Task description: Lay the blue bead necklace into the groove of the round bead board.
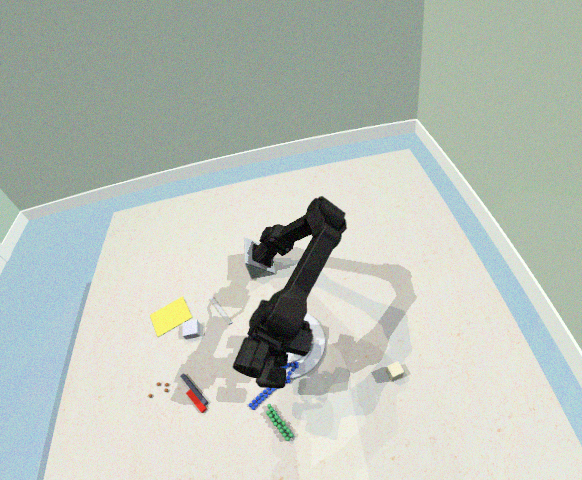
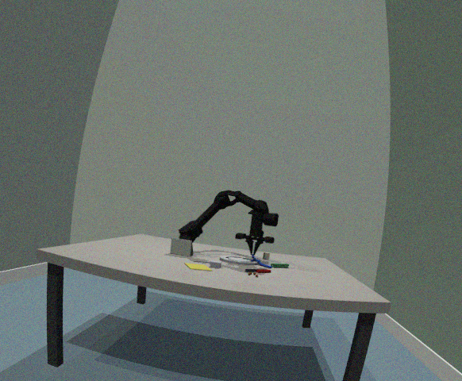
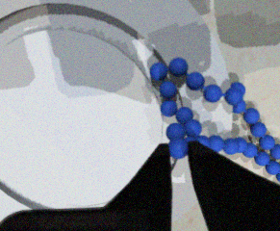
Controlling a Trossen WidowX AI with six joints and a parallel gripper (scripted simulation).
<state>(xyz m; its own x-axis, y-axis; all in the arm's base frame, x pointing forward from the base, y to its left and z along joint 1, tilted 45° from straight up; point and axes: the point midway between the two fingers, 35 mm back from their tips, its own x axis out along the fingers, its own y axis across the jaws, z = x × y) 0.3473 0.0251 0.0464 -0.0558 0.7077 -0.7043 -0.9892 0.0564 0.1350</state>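
Now: gripper tip 6 cm past the round bead board, 3 cm above it and 1 cm to the right of it. The rest, counted from my gripper tip: grey tool 24 cm to the right, 6 cm ahead, 4 cm below; cream cube 27 cm to the left, 6 cm ahead, 3 cm below; stick 19 cm behind, 18 cm to the right, 4 cm below.
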